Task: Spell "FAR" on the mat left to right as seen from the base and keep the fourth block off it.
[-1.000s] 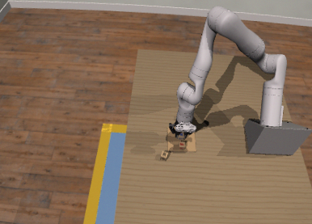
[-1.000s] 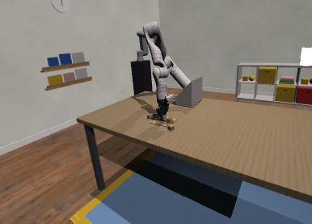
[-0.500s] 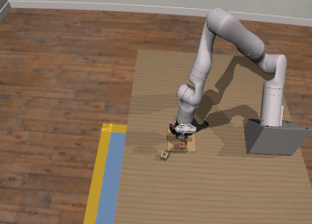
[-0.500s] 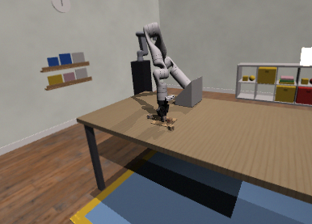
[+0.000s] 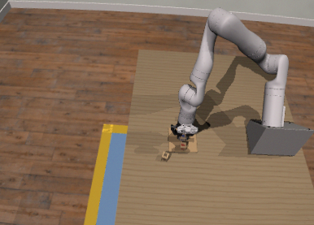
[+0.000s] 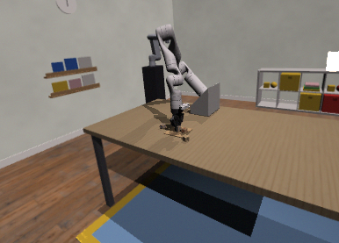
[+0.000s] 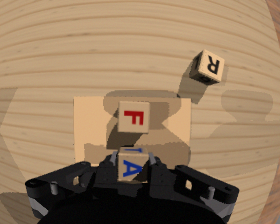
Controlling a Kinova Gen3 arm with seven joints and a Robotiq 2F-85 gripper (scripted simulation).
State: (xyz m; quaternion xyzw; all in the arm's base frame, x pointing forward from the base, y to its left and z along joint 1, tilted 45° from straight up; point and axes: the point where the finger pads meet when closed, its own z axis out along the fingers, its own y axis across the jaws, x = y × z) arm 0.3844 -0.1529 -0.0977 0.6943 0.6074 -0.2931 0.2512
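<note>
Right now my hand is 30 mm above the tan mat. Round my hand: R block 100 mm to the left, 90 mm ahead, 10 mm below.
</note>
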